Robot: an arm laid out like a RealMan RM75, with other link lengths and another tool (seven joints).
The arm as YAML. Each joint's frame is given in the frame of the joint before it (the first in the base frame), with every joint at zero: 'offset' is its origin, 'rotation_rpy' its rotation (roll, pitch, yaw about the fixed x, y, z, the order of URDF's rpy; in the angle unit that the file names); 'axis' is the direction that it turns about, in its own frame. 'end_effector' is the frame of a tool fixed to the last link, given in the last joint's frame.
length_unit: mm
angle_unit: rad
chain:
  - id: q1
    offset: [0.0, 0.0, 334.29]
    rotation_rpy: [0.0, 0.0, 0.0]
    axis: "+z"
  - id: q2
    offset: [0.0, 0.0, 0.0]
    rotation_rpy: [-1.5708, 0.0, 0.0]
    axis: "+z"
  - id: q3
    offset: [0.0, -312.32, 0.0]
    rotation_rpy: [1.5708, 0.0, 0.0]
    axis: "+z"
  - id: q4
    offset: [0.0, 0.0, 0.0]
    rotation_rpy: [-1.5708, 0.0, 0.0]
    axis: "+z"
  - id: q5
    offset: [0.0, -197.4, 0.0]
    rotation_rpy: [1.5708, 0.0, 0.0]
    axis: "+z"
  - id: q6
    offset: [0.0, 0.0, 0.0]
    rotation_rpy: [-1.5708, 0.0, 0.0]
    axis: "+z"
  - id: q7
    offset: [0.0, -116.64, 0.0]
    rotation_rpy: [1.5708, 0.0, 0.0]
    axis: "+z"
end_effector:
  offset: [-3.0, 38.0, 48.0]
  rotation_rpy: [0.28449, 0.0, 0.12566]
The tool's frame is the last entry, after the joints.
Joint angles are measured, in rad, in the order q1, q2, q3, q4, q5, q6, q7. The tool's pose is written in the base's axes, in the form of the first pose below.
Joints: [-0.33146 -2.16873 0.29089 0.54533 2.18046 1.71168 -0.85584]
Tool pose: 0.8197, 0.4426, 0.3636, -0.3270; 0.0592, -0.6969, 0.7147, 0.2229; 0.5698, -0.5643, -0.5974, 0.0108; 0, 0, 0, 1
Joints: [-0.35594 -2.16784 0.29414 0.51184 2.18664 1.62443 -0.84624]
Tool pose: 0.8404, 0.4401, 0.3162, -0.3300; 0.0810, -0.6789, 0.7297, 0.2355; 0.5358, -0.5877, -0.6062, 0.0015; 0, 0, 0, 1
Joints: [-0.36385 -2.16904 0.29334 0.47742 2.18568 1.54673 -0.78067]
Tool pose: 0.8701, 0.4059, 0.2796, -0.3366; 0.0656, -0.6575, 0.7506, 0.2416; 0.4885, -0.6347, -0.5987, -0.0085; 0, 0, 0, 1
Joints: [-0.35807 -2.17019 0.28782 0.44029 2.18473 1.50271 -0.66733]
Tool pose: 0.8989, 0.3418, 0.2743, -0.3436; 0.0124, -0.6456, 0.7636, 0.2395; 0.4381, -0.6829, -0.5845, -0.0179; 0, 0, 0, 1
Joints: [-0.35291 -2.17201 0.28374 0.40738 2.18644 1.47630 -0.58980]
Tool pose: 0.9124, 0.3022, 0.2759, -0.3469; -0.0196, -0.6411, 0.7672, 0.2358; 0.4087, -0.7054, -0.5791, -0.0259; 0, 0, 0, 1
